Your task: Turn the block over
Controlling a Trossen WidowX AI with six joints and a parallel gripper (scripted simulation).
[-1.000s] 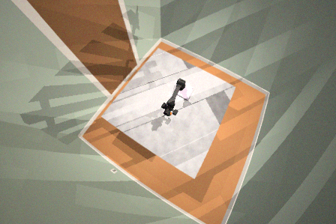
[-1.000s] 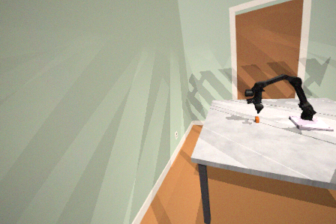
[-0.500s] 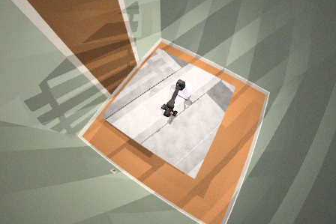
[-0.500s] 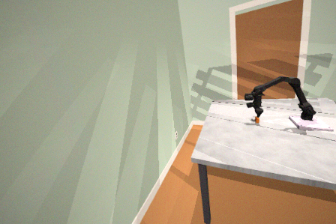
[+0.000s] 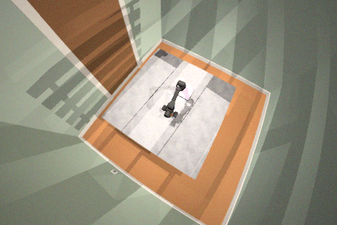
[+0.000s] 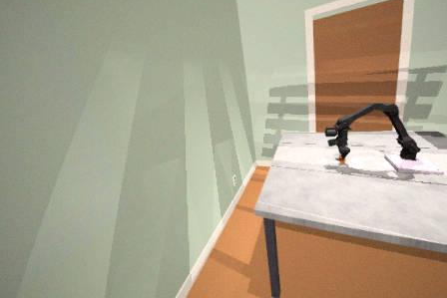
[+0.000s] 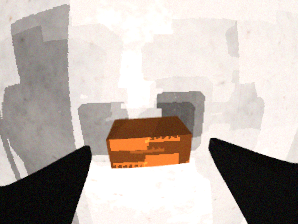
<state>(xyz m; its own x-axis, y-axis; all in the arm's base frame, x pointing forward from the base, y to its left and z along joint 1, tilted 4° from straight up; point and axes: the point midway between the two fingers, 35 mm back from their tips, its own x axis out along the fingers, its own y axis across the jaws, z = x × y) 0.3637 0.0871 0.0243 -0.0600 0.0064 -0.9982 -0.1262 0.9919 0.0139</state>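
My gripper tip is 2 cm above the orange block and 1 cm past it.
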